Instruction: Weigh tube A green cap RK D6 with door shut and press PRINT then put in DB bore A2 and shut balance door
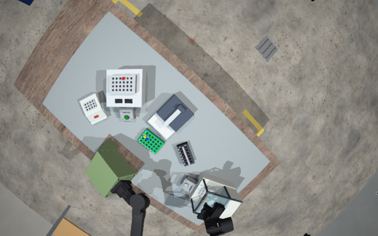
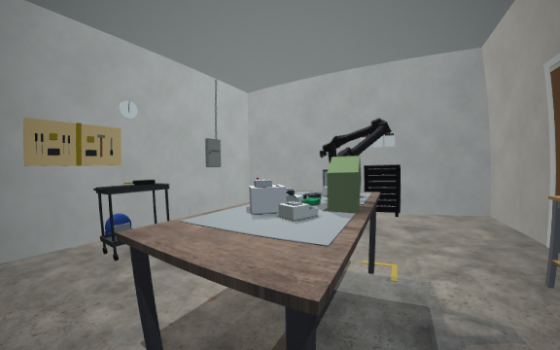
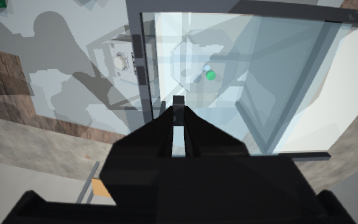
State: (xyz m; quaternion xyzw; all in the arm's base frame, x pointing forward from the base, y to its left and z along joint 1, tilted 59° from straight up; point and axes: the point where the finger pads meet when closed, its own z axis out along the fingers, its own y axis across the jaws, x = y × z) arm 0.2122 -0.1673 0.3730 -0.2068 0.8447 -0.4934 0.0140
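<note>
Now: hand 10 mm short of the green-capped tube, 40 mm to the left of it and 120 mm above it. Round my hand: sliding door (10 mm ahead, 30 mm to the right, 10 mm below); then white print key (30 mm behind, 100 mm to the left, 150 mm below); then balance pan (20 mm ahead, 40 mm to the right, 150 mm below).
</note>
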